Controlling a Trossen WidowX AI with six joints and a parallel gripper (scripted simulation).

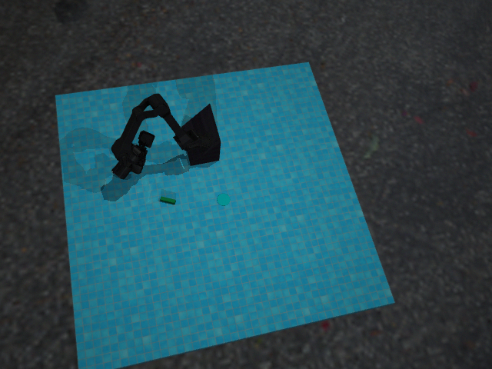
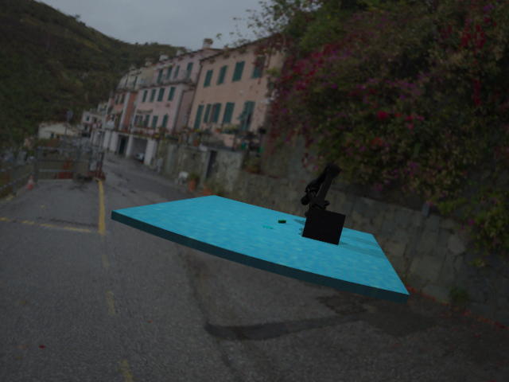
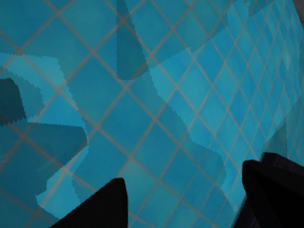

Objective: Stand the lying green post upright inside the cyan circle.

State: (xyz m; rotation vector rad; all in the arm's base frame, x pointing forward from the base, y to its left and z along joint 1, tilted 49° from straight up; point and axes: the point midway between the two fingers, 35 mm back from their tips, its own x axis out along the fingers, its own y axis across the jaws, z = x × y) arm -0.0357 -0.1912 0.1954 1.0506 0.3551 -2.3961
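My gripper tip is 24 cm short of the green post, 4 cm to the right of it and 6 cm above it. Also, from my gripper tip: cyan circle (30 cm ahead, 28 cm to the left, 7 cm below).
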